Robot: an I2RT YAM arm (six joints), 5 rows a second.
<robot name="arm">
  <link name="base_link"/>
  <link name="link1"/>
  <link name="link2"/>
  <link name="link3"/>
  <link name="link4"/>
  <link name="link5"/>
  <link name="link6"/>
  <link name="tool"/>
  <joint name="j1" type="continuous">
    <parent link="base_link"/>
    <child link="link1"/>
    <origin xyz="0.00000 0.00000 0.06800"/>
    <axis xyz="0 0 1"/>
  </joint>
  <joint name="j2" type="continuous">
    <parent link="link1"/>
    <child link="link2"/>
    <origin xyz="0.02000 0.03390 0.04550"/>
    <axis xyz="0 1 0"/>
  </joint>
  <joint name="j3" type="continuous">
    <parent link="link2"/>
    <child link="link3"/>
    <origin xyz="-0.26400 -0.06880 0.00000"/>
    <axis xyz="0 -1 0"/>
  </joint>
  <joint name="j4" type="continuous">
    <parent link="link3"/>
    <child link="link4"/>
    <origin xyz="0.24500 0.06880 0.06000"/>
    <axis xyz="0 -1 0"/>
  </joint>
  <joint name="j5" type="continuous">
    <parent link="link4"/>
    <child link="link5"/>
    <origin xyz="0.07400 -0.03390 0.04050"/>
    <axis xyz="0 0 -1"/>
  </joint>
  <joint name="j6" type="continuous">
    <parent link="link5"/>
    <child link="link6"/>
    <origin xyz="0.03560 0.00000 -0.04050"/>
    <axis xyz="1 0 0"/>
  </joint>
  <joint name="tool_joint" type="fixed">
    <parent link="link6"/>
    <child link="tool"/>
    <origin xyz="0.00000 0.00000 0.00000" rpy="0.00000 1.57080 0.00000"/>
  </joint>
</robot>
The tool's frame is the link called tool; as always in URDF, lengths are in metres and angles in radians. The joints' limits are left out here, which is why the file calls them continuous.
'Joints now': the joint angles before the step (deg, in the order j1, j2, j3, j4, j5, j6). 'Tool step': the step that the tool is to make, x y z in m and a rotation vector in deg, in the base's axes. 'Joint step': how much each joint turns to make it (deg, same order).
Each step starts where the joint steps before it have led.
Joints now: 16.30, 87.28, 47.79, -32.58, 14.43, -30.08
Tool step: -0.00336, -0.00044, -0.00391, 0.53, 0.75, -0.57
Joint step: 0.05, -0.07, -0.92, 0.08, -0.50, 0.83
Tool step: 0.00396, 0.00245, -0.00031, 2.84, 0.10, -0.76
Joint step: -0.05, 0.85, 0.76, 0.46, -2.42, 1.54
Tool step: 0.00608, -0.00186, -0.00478, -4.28, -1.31, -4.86
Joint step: -0.01, 2.12, 0.76, 0.57, 5.71, 3.42
